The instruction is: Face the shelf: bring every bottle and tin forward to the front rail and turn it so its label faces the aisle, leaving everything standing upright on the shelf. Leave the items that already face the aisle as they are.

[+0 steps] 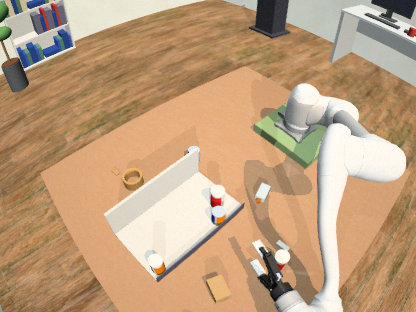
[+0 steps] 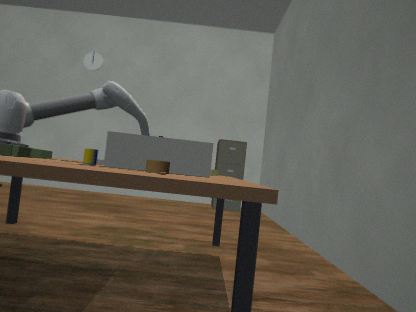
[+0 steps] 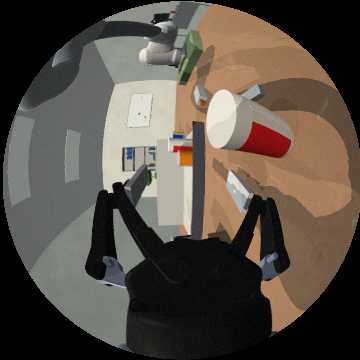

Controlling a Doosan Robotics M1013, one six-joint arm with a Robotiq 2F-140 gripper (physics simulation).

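Pixels of known places: gripper, fingertip midpoint: [image 1: 254, 251] [image 3: 188, 175]; arm's base, origin of the base link: [image 1: 295, 127] [image 3: 182, 56].
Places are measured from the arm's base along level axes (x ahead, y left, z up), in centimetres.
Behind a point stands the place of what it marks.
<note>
The white shelf [image 1: 165, 220] @[x 86.1, y -0.5, z -4.0 cm] [image 2: 160, 152] @[x 83.6, y -11.4, z 3.7 cm] has a back wall and a dark front rail [image 1: 200, 243] @[x 82.1, y 17.8, z -2.0 cm] [image 3: 198, 180] @[x 76.2, y 17.2, z -3.2 cm]. Near its right end, a red-and-white tin [image 1: 217, 196] @[x 65.8, y 8.7, z 5.7 cm] [image 3: 179, 145] @[x 64.4, y 9.5, z 1.9 cm] stands behind a blue-and-orange one [image 1: 218, 215] @[x 70.2, y 14.5, z 3.0 cm] [image 3: 185, 158] @[x 69.2, y 15.9, z 1.0 cm], which is close to the rail. A white-topped orange bottle [image 1: 157, 264] @[x 101.7, y 17.9, z 5.6 cm] stands at the left front corner. A blue-and-yellow tin [image 1: 194, 153] [image 2: 90, 156] @[x 55.9, y -23.0, z -1.6 cm] [image 3: 178, 135] @[x 55.3, y -17.7, z -2.0 cm] stands outside, behind the back wall. A larger red-and-white tin [image 1: 282, 259] @[x 66.1, y 45.4, z 4.5 cm] [image 3: 250, 127] @[x 66.3, y 47.2, z 3.0 cm] is on the table in front, beside my gripper [image 1: 258, 257] @[x 71.6, y 36.0, z 5.0 cm] [image 3: 188, 187] @[x 71.6, y 36.0, z 5.0 cm], which is open and empty. Its label side is unclear.
A tan block [image 1: 218, 287] @[x 89.4, y 36.9, z -0.3 cm] lies before the shelf. A white-and-orange box [image 1: 262, 192] @[x 45.2, y 16.1, z -2.5 cm] [image 3: 200, 95] @[x 46.9, y 19.1, z -3.0 cm] and a small grey block [image 1: 283, 245] @[x 56.9, y 40.4, z -4.2 cm] [image 3: 253, 93] @[x 57.4, y 41.8, z -4.2 cm] lie on the front side. A brown ring [image 1: 125, 180] @[x 89.7, y -27.0, z -0.4 cm] lies behind the back wall. The green base [image 1: 308, 155] @[x 11.2, y 17.3, z -0.8 cm] is under the arm.
</note>
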